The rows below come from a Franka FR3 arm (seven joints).
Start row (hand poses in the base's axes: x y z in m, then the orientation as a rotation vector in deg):
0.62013 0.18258 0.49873 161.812 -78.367 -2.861
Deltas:
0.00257 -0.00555 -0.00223 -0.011 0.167 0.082
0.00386 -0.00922 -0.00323 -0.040 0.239 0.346
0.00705 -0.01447 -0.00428 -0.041 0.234 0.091
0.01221 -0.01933 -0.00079 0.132 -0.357 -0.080
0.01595 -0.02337 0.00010 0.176 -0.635 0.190
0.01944 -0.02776 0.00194 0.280 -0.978 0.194
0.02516 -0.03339 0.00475 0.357 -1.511 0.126
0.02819 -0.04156 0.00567 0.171 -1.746 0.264
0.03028 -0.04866 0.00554 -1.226 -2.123 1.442
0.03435 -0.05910 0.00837 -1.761 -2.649 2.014
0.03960 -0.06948 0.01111 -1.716 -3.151 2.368
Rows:
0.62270 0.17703 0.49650 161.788 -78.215 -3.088
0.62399 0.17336 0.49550 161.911 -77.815 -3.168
0.62718 0.16811 0.49445 161.742 -78.178 -3.161
0.63234 0.16325 0.49794 -161.854 78.520 2.449
0.63608 0.15921 0.49883 -161.903 78.069 2.083
0.63957 0.15482 0.50067 -161.693 77.955 1.668
0.64529 0.14919 0.50348 -161.382 77.916 0.968
0.64832 0.14102 0.50440 -161.537 77.754 0.510
0.65041 0.13392 0.50427 162.617 -76.258 0.978
0.65448 0.12348 0.50710 162.746 -75.339 2.084
0.65973 0.11310 0.50984 163.203 -74.933 2.766

